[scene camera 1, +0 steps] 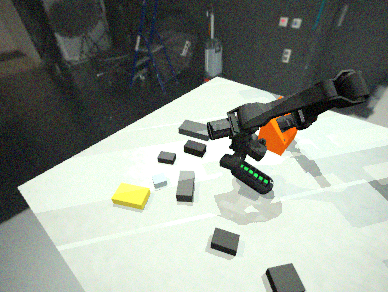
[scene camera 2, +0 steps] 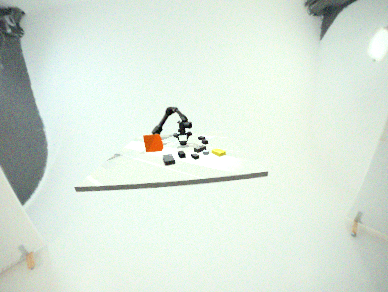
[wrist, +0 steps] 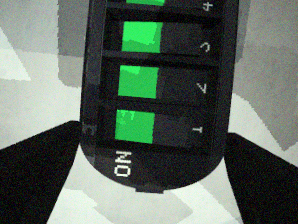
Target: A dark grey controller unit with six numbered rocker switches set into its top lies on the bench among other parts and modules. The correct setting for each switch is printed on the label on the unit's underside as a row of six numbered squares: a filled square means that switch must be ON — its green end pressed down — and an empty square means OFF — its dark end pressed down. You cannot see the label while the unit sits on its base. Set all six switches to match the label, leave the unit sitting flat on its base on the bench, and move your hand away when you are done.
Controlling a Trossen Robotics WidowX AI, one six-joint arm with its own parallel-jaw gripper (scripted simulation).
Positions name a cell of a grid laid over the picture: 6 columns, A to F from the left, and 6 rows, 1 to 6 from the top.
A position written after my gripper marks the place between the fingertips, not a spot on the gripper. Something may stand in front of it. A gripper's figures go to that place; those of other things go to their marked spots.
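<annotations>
I see my gripper (scene camera 1: D4) at 770 mm from the lens. A yellow block (scene camera 1: B5) is here too, and for that block it is 760 mm from the lens.
</annotations>
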